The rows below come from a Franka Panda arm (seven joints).
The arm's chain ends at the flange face. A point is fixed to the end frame.
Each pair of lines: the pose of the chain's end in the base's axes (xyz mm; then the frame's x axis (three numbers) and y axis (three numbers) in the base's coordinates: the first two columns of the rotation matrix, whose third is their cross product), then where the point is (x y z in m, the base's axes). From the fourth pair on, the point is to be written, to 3 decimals.
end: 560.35, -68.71, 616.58, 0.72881, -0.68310, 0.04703, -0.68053, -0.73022, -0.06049
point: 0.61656 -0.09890 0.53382
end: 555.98, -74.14, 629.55, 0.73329, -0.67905, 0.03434, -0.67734, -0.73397, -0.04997
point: 0.61099 -0.10394 0.54585
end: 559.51, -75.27, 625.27, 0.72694, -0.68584, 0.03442, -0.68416, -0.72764, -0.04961
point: 0.61422 -0.10561 0.54157
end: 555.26, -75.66, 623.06, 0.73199, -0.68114, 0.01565, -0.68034, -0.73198, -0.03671
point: 0.608 -0.105 0.538
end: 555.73, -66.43, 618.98, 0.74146, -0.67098, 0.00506, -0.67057, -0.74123, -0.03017
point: 0.608 -0.095 0.533
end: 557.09, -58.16, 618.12, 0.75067, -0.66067, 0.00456, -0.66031, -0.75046, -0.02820
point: 0.610 -0.086 0.532
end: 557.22, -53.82, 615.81, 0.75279, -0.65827, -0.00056, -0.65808, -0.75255, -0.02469
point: 0.609 -0.082 0.530
